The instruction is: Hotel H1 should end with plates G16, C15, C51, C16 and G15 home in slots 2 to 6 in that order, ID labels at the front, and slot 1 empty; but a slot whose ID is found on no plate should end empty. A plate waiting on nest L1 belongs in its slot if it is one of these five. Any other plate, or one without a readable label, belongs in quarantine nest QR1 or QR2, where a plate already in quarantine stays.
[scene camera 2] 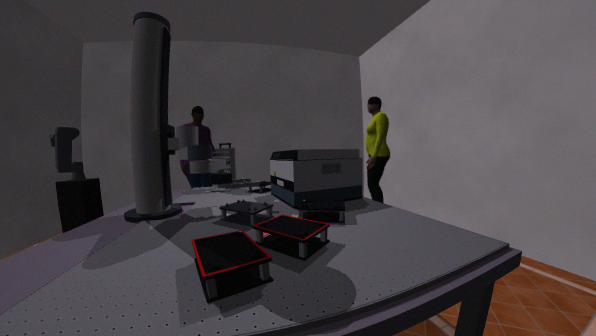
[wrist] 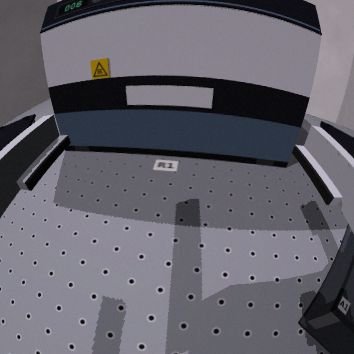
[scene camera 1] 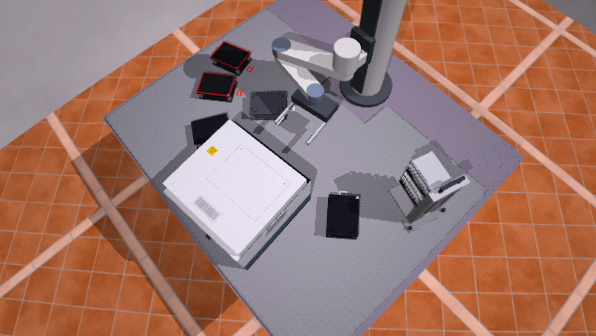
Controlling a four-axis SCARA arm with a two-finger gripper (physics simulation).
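Pixels of known places: gripper, fingertip midpoint: (scene camera 2: 254, 181) (wrist: 181, 125) (scene camera 1: 291, 133); arm's base, origin of the base link: (scene camera 2: 154, 213) (scene camera 1: 365, 85).
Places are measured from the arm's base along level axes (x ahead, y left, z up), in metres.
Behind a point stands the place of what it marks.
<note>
The hotel (scene camera 1: 424, 207) @[x 0.366, y 0.586, z 0.220 m] (scene camera 2: 232, 161) @[x 0.348, y 0.566, z 0.213 m] stands at the right of the table in scene camera 1, with a stack of pale plates (scene camera 1: 412, 185) @[x 0.312, y 0.501, z 0.173 m] showing at its side; their ID labels and slots cannot be read. Two red-rimmed quarantine nests (scene camera 1: 231, 55) @[x 0.381, y -0.547, z 0.062 m] (scene camera 1: 216, 85) @[x 0.543, y -0.450, z 0.063 m] (scene camera 2: 230, 252) @[x 0.392, y -0.574, z 0.063 m] (scene camera 2: 291, 226) @[x 0.539, y -0.467, z 0.063 m] show bare black tops with no plate. A black nest (scene camera 1: 343, 216) @[x 0.552, y 0.395, z 0.063 m] between the instrument and the hotel bears no visible plate; its label is unreadable. My gripper (scene camera 1: 292, 133) @[x 0.477, y 0.012, z 0.124 m] (wrist: 181, 125) @[x 0.477, y 0.012, z 0.124 m] is open and empty, pointing at the instrument's front, beside the dark nest A1 (scene camera 1: 264, 102) @[x 0.440, y -0.220, z 0.062 m] (wrist: 327, 312) @[x 0.409, y -0.116, z 0.046 m].
A white boxy instrument (scene camera 1: 237, 185) @[x 0.796, y 0.102, z 0.267 m] (scene camera 2: 325, 175) @[x 0.789, y -0.110, z 0.148 m] (wrist: 180, 50) @[x 0.612, y 0.042, z 0.162 m] stands ahead of the gripper, with an R1 label (wrist: 165, 165) @[x 0.584, y 0.053, z 0.013 m] at its foot. Another black nest (scene camera 1: 207, 128) @[x 0.711, y -0.289, z 0.063 m] (scene camera 2: 322, 212) @[x 0.718, y -0.240, z 0.018 m] is partly behind it. The arm's column (scene camera 1: 382, 50) @[x 0.037, y 0.065, z 0.323 m] (scene camera 2: 150, 115) @[x 0.038, y -0.065, z 0.433 m] rises at the table's far side.
</note>
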